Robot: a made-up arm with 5 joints.
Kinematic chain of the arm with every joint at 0, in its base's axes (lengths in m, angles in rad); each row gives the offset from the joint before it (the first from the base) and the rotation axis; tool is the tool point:
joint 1: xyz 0 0 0.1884 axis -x
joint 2: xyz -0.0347 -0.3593 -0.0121 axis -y
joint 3: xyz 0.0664 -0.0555 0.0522 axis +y
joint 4: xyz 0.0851 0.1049 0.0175 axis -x
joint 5: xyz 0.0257 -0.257 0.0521 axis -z
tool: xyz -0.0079 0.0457 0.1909
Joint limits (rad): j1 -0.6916..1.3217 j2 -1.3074..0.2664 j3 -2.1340..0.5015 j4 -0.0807..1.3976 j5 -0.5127..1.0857
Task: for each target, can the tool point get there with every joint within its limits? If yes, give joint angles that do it. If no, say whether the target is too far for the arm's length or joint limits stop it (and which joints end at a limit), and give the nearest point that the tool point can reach.
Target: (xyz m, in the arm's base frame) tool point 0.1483 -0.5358 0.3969
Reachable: yes | joints -0.1181 -0.5780 -0.6119 0.0528 0.1142
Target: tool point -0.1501 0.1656 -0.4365
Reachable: no: joint limits stop it (at a limit: joint 1, joint 2, joint 3, joint 5) | nearest point -0.2776 -0.1296 -0.1058 | short by 0.461 m
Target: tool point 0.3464 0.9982 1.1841
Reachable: no: too far | nearest point 0.1149 0.2850 0.7025 | short by 0.891 m
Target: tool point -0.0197 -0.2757 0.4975
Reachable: yes | joints -0.0782 -0.8826 -1.4534 0.9157 0.7896
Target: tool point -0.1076 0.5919 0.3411
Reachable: no: joint limits stop it (at a limit: joint 1, joint 2, joint 5) | nearest point -0.0569 0.3380 0.4119 | short by 0.268 m
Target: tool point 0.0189 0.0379 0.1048
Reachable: no: joint limits stop it (at a limit: joint 1, joint 2, joint 3, joint 4, joint 5) | nearest point -0.2316 -0.0239 0.0470 | short by 0.264 m
